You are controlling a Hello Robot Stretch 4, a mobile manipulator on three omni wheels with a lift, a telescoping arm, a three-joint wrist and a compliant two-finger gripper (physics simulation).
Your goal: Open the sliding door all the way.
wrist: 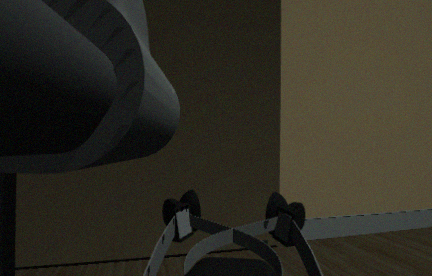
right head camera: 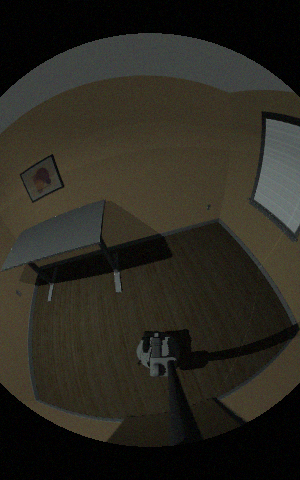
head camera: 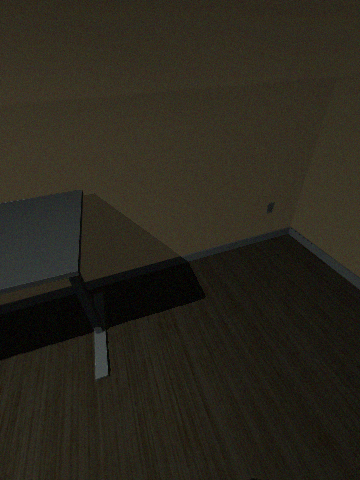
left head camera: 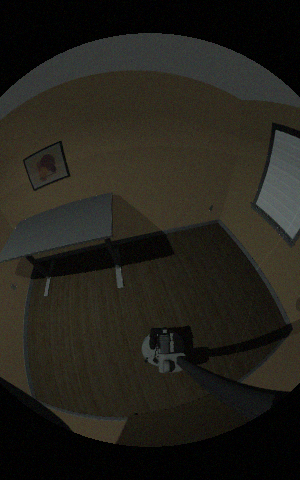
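Observation:
The sliding door is a flat dark brown panel. In the wrist view it fills the middle behind the fingers, with its upright edge right of centre against the lighter wall and its lower edge just above the floor. In the left and right head views part of it shows at the bottom, behind the robot's mast. No door handle can be made out. My gripper is open and empty, its two dark fingertips well apart in front of the door's lower part. Whether they touch the door cannot be told.
A grey-topped table stands along the wall at the left. A framed picture hangs above it. A window with blinds is at the right. The robot's arm housing covers the wrist view's upper left.

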